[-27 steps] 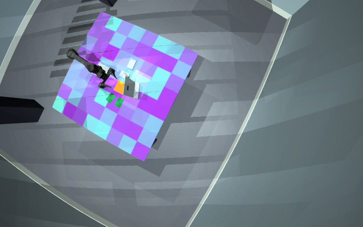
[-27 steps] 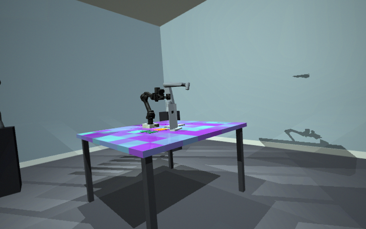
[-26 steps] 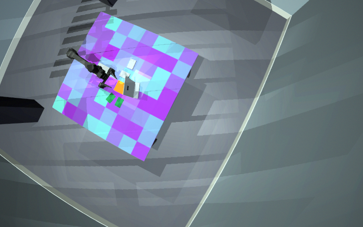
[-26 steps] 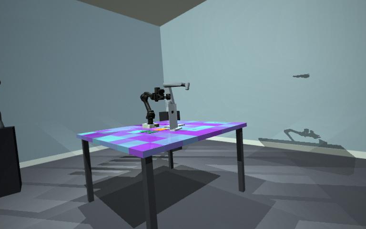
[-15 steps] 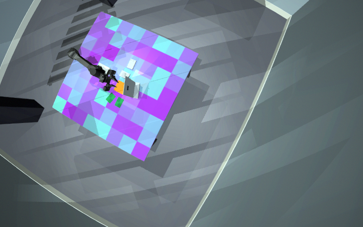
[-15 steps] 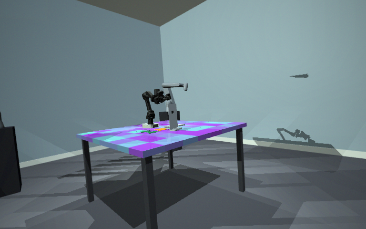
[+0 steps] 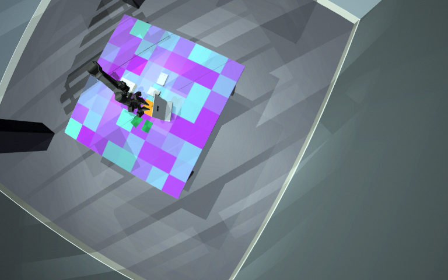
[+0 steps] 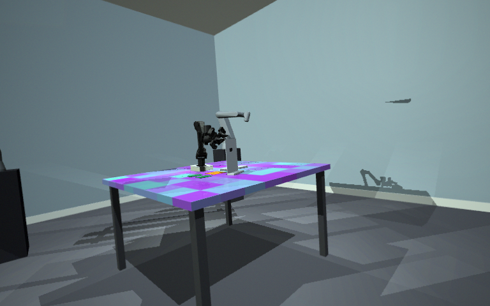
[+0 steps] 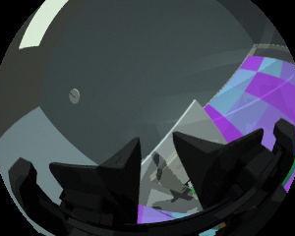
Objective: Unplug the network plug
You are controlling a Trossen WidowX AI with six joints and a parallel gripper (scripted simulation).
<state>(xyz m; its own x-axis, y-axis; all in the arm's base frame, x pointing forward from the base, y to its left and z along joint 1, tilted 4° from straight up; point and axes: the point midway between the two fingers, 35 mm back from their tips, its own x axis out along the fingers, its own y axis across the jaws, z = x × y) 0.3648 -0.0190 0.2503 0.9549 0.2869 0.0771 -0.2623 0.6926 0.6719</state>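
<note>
Right now the network plug is 1 cm behind my gripper tip, 2 cm to the left of it and 9 cm below it. Round my gripper tip: grey upright panel (1 cm ahead, 3 cm to the left, 16 cm below).
</note>
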